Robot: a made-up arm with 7 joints. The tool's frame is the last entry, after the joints. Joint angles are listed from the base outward. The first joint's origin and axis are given. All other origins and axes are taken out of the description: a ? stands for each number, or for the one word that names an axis. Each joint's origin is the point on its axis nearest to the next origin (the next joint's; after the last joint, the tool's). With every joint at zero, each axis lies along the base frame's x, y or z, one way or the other. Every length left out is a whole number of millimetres.
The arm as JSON. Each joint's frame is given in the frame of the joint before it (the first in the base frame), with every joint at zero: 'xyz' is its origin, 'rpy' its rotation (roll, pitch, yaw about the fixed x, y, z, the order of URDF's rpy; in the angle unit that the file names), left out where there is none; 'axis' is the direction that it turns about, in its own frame. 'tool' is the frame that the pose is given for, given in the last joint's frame.
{
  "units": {
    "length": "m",
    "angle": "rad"
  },
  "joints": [
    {
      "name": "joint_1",
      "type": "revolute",
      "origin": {
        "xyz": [
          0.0,
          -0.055,
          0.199
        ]
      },
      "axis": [
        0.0,
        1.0,
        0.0
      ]
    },
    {
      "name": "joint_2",
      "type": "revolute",
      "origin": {
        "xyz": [
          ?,
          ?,
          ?
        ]
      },
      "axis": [
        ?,
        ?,
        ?
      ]
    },
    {
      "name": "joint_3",
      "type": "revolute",
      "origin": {
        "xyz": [
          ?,
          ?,
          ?
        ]
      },
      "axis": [
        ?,
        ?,
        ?
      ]
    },
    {
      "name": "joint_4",
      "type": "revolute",
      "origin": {
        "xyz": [
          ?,
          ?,
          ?
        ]
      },
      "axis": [
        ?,
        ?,
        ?
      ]
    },
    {
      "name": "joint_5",
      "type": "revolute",
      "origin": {
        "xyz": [
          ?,
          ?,
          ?
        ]
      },
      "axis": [
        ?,
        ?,
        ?
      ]
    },
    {
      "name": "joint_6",
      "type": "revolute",
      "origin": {
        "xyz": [
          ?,
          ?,
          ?
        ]
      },
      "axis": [
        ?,
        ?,
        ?
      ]
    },
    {
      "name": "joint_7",
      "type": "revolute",
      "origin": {
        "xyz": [
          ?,
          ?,
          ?
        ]
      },
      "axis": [
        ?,
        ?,
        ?
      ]
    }
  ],
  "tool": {
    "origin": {
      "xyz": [
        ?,
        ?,
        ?
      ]
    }
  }
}
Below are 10 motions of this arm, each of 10 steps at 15 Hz.
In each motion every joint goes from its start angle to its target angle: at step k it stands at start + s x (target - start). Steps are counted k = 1, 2, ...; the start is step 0. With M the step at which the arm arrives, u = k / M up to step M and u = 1 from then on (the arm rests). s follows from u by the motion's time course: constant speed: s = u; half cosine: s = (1 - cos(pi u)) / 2; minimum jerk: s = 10 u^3 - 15 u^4 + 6 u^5.
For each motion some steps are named. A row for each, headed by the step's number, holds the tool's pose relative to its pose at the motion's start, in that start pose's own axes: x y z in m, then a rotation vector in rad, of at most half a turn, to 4 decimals.
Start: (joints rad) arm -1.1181 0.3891 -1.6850 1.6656 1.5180 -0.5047 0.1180
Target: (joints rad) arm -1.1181 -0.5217 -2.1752 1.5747 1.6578 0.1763 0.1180
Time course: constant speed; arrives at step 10
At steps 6, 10:
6: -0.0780 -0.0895 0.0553 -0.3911 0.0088 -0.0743
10: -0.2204 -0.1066 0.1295 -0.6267 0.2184 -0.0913

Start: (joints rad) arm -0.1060 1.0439 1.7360 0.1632 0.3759 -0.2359 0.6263
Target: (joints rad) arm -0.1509 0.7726 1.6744 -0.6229 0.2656 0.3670 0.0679
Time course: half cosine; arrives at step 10
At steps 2, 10:
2: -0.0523 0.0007 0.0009 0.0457 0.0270 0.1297
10: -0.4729 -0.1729 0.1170 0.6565 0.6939 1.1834

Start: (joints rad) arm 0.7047 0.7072 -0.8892 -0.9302 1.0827 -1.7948 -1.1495
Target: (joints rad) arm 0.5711 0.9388 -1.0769 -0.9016 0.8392 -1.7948 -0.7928
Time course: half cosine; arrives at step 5
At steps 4, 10:
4: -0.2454 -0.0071 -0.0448 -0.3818 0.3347 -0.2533
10: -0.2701 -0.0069 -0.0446 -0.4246 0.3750 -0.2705

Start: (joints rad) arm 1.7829 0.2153 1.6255 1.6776 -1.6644 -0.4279 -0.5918
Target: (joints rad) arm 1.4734 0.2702 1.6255 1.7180 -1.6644 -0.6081 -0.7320
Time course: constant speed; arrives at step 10
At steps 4, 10:
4: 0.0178 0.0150 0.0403 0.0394 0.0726 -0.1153
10: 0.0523 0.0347 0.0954 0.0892 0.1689 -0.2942

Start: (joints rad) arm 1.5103 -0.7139 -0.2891 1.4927 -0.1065 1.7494 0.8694
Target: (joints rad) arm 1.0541 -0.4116 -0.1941 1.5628 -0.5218 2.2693 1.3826
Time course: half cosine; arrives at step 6
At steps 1, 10:
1: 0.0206 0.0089 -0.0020 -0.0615 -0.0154 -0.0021
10: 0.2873 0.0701 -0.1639 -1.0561 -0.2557 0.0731

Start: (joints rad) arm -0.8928 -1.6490 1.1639 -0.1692 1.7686 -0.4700 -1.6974
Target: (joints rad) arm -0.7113 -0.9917 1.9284 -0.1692 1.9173 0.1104 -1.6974
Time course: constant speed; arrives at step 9
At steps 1, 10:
1: 0.0912 0.0132 -0.0390 0.0304 -0.0136 0.0892
10: 0.6895 0.4073 0.0900 -0.0918 -0.2532 0.7429

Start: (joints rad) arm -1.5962 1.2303 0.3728 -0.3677 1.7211 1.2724 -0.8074
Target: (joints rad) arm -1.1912 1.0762 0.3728 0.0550 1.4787 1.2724 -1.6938
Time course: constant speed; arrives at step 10
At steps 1, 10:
1: -0.0029 0.0200 -0.0181 0.1370 -0.0235 -0.0008
10: -0.0747 0.1942 -0.1948 1.3144 -0.2323 0.0273

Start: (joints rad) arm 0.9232 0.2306 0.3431 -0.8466 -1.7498 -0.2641 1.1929
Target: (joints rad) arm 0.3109 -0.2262 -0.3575 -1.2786 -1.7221 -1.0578 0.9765
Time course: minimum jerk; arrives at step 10
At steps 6, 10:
6: 0.0090 -0.1309 0.1190 0.5360 0.1518 -0.4727
10: 0.0132 -0.1384 0.1669 0.8771 0.2289 -0.4823

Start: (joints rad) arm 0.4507 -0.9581 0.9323 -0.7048 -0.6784 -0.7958 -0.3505
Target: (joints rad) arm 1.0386 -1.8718 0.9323 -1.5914 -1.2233 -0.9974 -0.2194
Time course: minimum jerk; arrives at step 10
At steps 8, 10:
8: -0.5659 0.0185 0.5340 -0.9318 -0.1957 -1.4839
10: -0.5898 0.0536 0.5505 -0.9581 -0.2649 -1.5684

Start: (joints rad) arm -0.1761 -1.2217 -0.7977 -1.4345 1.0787 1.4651 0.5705
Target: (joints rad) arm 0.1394 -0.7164 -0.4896 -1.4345 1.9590 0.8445 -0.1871
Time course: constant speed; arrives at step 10
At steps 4, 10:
4: -0.2121 -0.1819 0.0067 0.0857 0.4984 0.1932
10: -0.2516 -0.5541 0.1345 -0.1980 1.0353 0.1897

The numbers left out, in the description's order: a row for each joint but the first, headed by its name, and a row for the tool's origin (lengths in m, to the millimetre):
joint_2: xyz -0.177 0.0 -0.086, axis 1.0 0.0 0.0
joint_3: xyz 0.0 0.011 -0.362, axis 0.0 0.0 1.0
joint_4: xyz 0.03 -0.551 0.0, axis 0.0 -1.0 0.0
joint_5: xyz -0.046 0.0 -0.084, axis -1.0 0.0 0.0
joint_6: xyz 0.0 -0.066 -0.363, axis 0.0 0.0 1.0
joint_7: xyz 0.117 -0.11 0.0, axis -1.0 0.0 0.0
tool: xyz 0.0 0.095 0.071

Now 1 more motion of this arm.
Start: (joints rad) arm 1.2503 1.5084 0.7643 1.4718 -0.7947 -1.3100 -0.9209
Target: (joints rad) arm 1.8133 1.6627 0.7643 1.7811 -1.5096 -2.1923 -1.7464
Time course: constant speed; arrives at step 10
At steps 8, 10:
8: -0.2941 -0.0377 -0.0187 0.8577 -0.3993 -0.2760
10: -0.3734 -0.0488 -0.0315 1.0060 -0.5007 -0.3064

